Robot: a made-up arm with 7 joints. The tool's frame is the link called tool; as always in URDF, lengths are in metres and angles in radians. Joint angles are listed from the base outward. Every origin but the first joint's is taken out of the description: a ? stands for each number. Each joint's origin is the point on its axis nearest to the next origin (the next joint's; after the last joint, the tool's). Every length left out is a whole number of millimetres.
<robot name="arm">
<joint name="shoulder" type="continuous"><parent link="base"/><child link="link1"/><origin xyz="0 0 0.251"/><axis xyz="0 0 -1"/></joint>
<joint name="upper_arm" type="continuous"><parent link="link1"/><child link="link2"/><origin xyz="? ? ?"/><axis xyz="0 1 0"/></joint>
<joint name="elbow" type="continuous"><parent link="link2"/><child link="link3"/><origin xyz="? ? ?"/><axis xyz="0 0 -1"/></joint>
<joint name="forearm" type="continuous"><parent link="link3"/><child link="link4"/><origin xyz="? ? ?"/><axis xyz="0 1 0"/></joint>
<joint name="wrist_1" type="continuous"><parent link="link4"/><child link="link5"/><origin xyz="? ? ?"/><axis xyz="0 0 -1"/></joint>
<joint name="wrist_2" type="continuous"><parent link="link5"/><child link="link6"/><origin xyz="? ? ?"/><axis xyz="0 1 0"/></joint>
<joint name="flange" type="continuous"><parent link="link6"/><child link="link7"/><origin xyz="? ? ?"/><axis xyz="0 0 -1"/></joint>
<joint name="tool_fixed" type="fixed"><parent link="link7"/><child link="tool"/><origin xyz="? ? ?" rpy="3.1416 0 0"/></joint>
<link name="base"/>
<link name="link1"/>
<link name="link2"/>
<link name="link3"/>
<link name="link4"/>
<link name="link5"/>
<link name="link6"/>
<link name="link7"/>
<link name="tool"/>
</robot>
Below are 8 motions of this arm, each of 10 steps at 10 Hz.
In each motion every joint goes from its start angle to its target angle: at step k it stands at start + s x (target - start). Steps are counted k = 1, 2, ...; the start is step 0. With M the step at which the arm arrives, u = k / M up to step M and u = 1 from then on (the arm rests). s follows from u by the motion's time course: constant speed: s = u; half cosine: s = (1 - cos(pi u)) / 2; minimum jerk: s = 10 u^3 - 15 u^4 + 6 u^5.
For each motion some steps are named. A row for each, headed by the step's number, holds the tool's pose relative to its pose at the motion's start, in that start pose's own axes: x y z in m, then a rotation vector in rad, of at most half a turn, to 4 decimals.
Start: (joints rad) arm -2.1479 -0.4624 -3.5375 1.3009 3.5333 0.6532 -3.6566
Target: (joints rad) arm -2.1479 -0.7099 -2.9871 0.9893 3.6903 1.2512 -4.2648
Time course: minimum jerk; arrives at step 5
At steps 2, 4, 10:
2: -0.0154 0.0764 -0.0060 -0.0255 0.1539 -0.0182
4: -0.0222 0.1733 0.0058 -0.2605 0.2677 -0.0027
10: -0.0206 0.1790 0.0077 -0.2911 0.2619 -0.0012

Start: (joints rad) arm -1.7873 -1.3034 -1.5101 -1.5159 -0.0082 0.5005 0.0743
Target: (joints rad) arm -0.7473 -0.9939 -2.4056 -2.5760 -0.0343 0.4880 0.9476
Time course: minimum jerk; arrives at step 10
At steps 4, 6, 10:
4: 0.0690 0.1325 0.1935 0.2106 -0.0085 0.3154
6: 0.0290 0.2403 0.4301 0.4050 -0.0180 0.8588
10: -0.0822 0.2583 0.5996 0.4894 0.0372 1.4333

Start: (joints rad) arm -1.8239 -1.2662 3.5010 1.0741 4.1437 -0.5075 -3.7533
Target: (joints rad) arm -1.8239 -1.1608 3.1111 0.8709 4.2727 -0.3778 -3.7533
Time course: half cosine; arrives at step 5
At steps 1, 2, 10:
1: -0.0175 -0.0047 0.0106 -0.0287 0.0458 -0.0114
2: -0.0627 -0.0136 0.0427 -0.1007 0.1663 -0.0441
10: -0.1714 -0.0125 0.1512 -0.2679 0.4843 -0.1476

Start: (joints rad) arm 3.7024 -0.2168 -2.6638 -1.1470 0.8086 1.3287 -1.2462
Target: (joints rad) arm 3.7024 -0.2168 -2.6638 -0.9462 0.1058 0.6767 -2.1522
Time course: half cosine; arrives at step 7
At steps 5, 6, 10:
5: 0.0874 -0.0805 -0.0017 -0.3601 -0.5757 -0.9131
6: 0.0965 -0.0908 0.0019 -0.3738 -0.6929 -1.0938
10: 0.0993 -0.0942 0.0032 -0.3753 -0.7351 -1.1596

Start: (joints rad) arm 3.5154 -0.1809 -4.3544 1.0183 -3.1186 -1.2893 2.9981
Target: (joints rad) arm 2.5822 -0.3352 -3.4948 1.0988 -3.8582 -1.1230 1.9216
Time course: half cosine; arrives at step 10
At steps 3, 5, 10:
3: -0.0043 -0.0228 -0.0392 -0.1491 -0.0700 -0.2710
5: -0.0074 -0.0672 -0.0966 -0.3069 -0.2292 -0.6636
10: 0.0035 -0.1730 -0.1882 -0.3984 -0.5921 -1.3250

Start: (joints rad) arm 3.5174 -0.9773 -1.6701 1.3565 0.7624 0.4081 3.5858
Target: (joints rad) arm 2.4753 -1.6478 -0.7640 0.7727 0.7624 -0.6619 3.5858
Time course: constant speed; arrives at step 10
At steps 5, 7, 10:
5: 0.1725 -0.1479 0.5702 -1.0701 -0.6091 0.2472
7: 0.1552 -0.0754 0.8617 -1.5305 -0.8049 0.4111
10: 0.0318 0.2007 1.2239 -2.2379 -0.9318 0.7610

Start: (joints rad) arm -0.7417 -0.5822 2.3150 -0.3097 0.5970 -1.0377 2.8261
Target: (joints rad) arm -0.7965 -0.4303 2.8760 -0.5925 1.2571 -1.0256 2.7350
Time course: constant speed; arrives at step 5
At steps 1, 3, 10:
1: 0.0208 0.0491 -0.0391 0.2093 -0.0266 0.0941
3: 0.0610 0.1497 -0.0958 0.6057 -0.0904 0.3119
10: 0.0971 0.2439 -0.1280 0.9634 -0.1681 0.5732

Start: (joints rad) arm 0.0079 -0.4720 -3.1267 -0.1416 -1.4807 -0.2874 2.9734
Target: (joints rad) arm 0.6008 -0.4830 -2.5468 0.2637 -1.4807 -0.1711 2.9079
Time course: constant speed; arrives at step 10
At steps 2, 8, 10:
2: 0.0473 -0.0243 -0.0103 -0.0240 -0.0044 0.2286
8: 0.2662 -0.0293 -0.0267 -0.1363 -0.1427 0.8968
10: 0.3512 0.0050 -0.0219 -0.1786 -0.2317 1.1084

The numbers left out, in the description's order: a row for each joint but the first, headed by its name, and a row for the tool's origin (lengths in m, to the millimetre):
upper_arm: 0 -0.014 0
elbow: 0 0 0.612
forearm: 0 -0.016 0
wrist_1: 0 0 0.318
wrist_2: 0 0 0
flange: 0 0 0.154
tool: 0 0 0

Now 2 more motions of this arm.
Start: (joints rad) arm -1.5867 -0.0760 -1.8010 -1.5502 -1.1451 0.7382 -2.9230
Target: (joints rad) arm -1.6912 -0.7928 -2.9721 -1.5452 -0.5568 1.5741 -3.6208
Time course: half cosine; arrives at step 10
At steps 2, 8, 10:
2: -0.0123 -0.0091 0.0059 -0.0438 -0.0122 -0.1243
8: -0.3383 0.0365 0.0894 -0.4146 0.1073 -1.5677
10: -0.3898 0.0747 0.0985 -0.4485 0.1548 -1.7754

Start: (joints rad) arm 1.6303 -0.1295 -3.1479 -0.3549 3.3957 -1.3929 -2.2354
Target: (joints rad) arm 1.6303 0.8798 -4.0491 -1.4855 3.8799 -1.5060 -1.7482
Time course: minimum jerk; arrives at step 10
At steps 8, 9, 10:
8: 0.4858 0.1356 0.8476 0.9806 0.9359 -0.8510
9: 0.5188 0.1168 0.8580 0.9912 0.9783 -0.9137
10: 0.5242 0.1135 0.8594 0.9925 0.9857 -0.9245

